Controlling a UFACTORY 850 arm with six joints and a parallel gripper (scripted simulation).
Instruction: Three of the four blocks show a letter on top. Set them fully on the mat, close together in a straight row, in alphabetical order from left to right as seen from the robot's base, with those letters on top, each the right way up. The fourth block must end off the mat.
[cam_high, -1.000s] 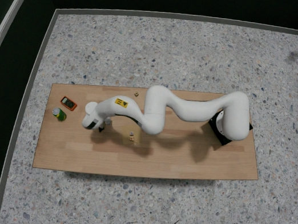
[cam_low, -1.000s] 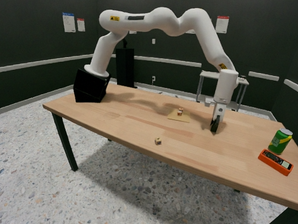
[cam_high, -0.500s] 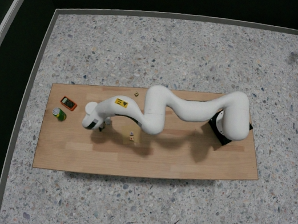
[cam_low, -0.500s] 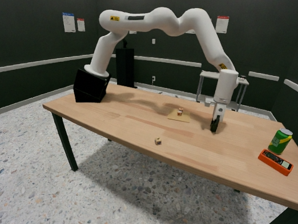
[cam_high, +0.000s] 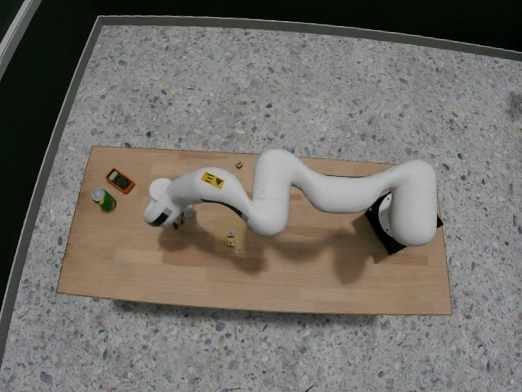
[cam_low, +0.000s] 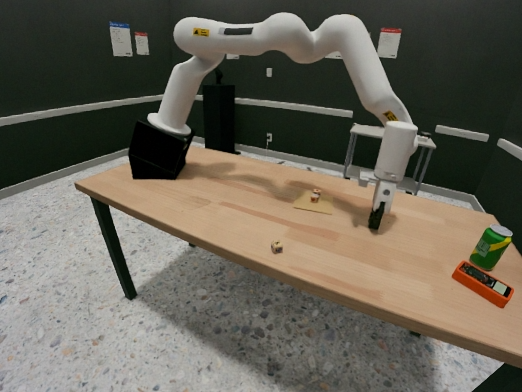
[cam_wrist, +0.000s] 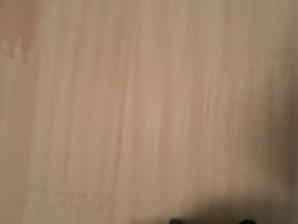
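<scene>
Now: the tan mat 23 cm behind my hand, 3 cm to the left of it and 2 cm below it. The rest, counted from my hand: green can: 33 cm ahead, 1 cm to the right, 4 cm above; then orange meter: 31 cm ahead, 12 cm to the right, 1 cm below.
</scene>
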